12 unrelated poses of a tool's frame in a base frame.
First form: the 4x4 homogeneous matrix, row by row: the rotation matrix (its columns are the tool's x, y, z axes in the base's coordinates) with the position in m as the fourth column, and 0 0 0 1 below. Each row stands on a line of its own.
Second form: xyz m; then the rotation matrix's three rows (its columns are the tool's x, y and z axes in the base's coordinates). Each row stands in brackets. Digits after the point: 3 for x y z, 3 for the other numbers.
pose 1, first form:
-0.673 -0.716 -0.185 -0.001
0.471 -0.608 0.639 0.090
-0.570 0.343 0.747 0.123
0 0 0 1
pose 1, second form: [-0.001 0.090 0.123], [[-0.673 -0.716 -0.185], [0.471 -0.608 0.639], [-0.570 0.343 0.747]]
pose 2, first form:
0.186 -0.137 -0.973 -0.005
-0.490 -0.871 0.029 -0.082
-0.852 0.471 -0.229 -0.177
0 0 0 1
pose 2, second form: [-0.005 -0.082 -0.177], [[0.186 -0.137 -0.973], [-0.490 -0.871 0.029], [-0.852 0.471 -0.229]]
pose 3, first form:
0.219 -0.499 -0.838 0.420
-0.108 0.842 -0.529 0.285
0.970 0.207 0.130 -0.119
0 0 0 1
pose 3, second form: [0.420 0.285 -0.119], [[0.219 -0.499 -0.838], [-0.108 0.842 -0.529], [0.970 0.207 0.130]]
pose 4, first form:
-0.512 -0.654 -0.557 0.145
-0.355 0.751 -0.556 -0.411
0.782 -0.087 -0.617 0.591
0 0 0 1
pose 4, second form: [0.145 -0.411 0.591], [[-0.512 -0.654 -0.557], [-0.355 0.751 -0.556], [0.782 -0.087 -0.617]]
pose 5, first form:
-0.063 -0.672 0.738 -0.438
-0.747 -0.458 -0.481 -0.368
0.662 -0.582 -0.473 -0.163
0 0 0 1
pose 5, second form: [-0.438 -0.368 -0.163], [[-0.063 -0.672 0.738], [-0.747 -0.458 -0.481], [0.662 -0.582 -0.473]]
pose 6, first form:
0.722 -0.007 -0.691 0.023
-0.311 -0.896 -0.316 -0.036
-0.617 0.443 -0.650 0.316
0 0 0 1
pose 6, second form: [0.023 -0.036 0.316], [[0.722 -0.007 -0.691], [-0.311 -0.896 -0.316], [-0.617 0.443 -0.650]]
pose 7, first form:
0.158 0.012 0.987 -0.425
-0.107 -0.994 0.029 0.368
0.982 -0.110 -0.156 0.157
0 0 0 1
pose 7, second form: [-0.425 0.368 0.157], [[0.158 0.012 0.987], [-0.107 -0.994 0.029], [0.982 -0.110 -0.156]]
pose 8, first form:
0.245 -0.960 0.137 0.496
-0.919 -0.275 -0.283 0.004
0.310 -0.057 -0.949 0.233
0 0 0 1
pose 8, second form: [0.496 0.004 0.233], [[0.245 -0.960 0.137], [-0.919 -0.275 -0.283], [0.310 -0.057 -0.949]]
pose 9, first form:
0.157 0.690 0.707 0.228
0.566 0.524 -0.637 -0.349
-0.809 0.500 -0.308 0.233
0 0 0 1
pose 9, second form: [0.228 -0.349 0.233], [[0.157 0.690 0.707], [0.566 0.524 -0.637], [-0.809 0.500 -0.308]]
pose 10, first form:
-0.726 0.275 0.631 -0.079
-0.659 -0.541 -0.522 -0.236
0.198 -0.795 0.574 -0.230
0 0 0 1
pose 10, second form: [-0.079 -0.236 -0.230], [[-0.726 0.275 0.631], [-0.659 -0.541 -0.522], [0.198 -0.795 0.574]]
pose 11, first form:
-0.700 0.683 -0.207 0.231
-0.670 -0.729 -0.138 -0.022
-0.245 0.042 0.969 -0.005
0 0 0 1
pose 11, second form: [0.231 -0.022 -0.005], [[-0.700 0.683 -0.207], [-0.670 -0.729 -0.138], [-0.245 0.042 0.969]]
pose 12, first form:
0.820 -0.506 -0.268 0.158
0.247 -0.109 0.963 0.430
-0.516 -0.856 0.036 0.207
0 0 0 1
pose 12, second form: [0.158 0.430 0.207], [[0.820 -0.506 -0.268], [0.247 -0.109 0.963], [-0.516 -0.856 0.036]]
